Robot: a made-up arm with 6 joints. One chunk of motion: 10 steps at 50 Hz.
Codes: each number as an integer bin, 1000 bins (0 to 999) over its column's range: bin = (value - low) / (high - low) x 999, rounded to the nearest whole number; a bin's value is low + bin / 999 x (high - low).
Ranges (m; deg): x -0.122..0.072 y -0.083..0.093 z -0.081..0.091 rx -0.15..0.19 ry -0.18..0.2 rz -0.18..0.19
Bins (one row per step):
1: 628 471 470 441 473 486
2: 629 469 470 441 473 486
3: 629 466 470 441 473 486
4: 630 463 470 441 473 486
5: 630 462 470 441 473 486
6: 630 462 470 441 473 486
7: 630 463 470 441 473 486
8: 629 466 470 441 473 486
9: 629 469 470 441 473 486
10: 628 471 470 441 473 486
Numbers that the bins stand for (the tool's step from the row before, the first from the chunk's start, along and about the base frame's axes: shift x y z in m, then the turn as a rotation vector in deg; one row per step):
1: -0.00005 -0.00002 -0.00008 0.000 0.000 0.000
2: 0.00015 -0.00037 -0.00008 0.000 0.000 0.000
3: 0.00015 -0.00090 -0.00008 0.000 0.000 0.000
4: 0.00034 -0.00143 -0.00008 0.000 0.000 0.000
5: 0.00034 -0.00161 -0.00008 0.000 0.000 0.000
6: 0.00034 -0.00161 -0.00008 0.000 0.000 0.000
7: 0.00034 -0.00143 -0.00008 0.000 0.000 0.000
8: 0.00015 -0.00090 -0.00008 0.000 0.000 0.000
9: 0.00015 -0.00037 -0.00008 0.000 0.000 0.000
10: -0.00005 -0.00002 -0.00008 0.000 0.000 0.000

